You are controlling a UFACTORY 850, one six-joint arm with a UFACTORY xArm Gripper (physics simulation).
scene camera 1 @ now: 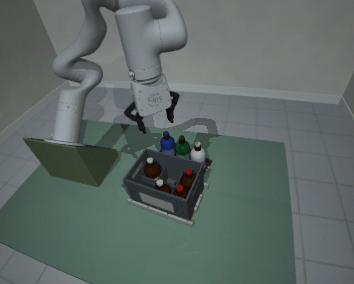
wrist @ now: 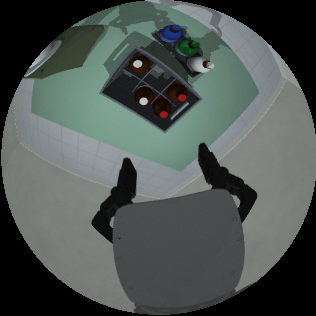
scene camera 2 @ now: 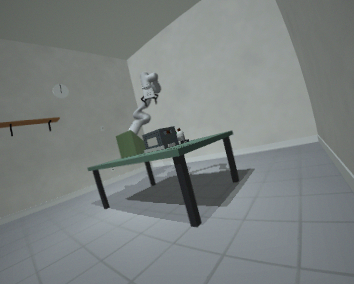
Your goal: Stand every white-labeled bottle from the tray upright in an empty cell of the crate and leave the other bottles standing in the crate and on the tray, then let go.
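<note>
My gripper (scene camera 1: 157, 126) (scene camera 2: 151, 102) (wrist: 165, 158) is open and empty, high above the table. A white bottle (scene camera 1: 198, 154) (scene camera 2: 180, 136) (wrist: 197, 65), a green bottle (scene camera 1: 182, 146) (wrist: 188, 47) and a blue bottle (scene camera 1: 168, 144) (wrist: 171, 33) stand in a row on the dark tray (wrist: 196, 75). Beside it is the grey crate (scene camera 1: 180, 206) (scene camera 2: 162, 138) (wrist: 132, 112). It holds two white-capped brown bottles and two red-capped brown bottles, all upright, their labels hidden. In the wrist view, the crate's left corner cell and the middle cell nearest the tray look empty.
The arm's base stands on a green block (scene camera 1: 75, 162) (scene camera 2: 131, 145) (wrist: 80, 50) left of the crate, on the green table (scene camera 1: 240, 210) (scene camera 2: 205, 142) (wrist: 65, 100). A pale rail (scene camera 1: 160, 213) runs along the crate's foot. The tray lies behind the crate in scene camera 1.
</note>
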